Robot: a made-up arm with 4 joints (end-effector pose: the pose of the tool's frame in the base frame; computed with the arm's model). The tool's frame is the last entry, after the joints. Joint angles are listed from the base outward.
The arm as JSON. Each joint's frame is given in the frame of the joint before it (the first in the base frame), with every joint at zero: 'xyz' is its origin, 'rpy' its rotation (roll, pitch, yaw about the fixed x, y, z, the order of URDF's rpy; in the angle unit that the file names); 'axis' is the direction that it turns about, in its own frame. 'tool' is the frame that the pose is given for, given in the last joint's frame.
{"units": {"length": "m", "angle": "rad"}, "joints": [
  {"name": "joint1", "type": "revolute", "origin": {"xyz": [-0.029, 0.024, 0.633], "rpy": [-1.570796, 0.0, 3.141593]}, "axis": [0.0, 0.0, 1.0]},
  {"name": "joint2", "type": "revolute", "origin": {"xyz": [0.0, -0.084, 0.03], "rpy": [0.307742, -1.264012, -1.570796]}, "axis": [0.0, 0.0, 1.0]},
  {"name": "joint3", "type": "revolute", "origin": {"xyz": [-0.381, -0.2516, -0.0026], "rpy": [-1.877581, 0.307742, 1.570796]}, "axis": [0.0, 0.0, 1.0]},
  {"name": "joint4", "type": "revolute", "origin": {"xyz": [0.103, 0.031, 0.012], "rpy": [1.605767, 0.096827, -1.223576]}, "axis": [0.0, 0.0, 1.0]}
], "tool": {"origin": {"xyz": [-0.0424, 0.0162, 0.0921], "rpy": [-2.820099, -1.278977, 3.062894]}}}
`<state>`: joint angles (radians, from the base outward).
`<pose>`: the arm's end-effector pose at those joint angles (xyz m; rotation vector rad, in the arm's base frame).
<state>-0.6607 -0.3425 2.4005 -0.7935</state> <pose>0.0363 0.4811 0.5508 0.0614 -2.7345 -1.0091</pose>
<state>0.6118 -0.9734 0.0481 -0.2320</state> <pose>-0.1496 0.4146 0.4683 -0.6768 -0.1814 0.7926</pose>
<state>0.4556 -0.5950 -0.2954 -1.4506</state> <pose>-0.0384 0.4613 0.5440 -1.5799 -0.6440 0.5312</pose>
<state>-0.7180 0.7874 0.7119 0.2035</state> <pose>0.4583 0.1151 0.5096 0.5247 1.0520 -0.9902</pose>
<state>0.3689 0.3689 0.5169 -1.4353</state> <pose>0.2538 0.3380 0.8665 -0.9422 0.2637 0.2540</pose>
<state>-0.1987 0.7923 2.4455 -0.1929</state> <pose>0.4703 0.1336 0.7163 1.0344 2.2816 -0.0112</pose>
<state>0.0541 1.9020 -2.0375 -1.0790</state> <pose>0.2664 -0.3428 0.9491 -1.6660 -0.6474 -2.5634</pose>
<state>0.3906 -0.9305 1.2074 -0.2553</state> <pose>-0.1415 0.4391 0.4901 -0.9039 1.1237 0.5088</pose>
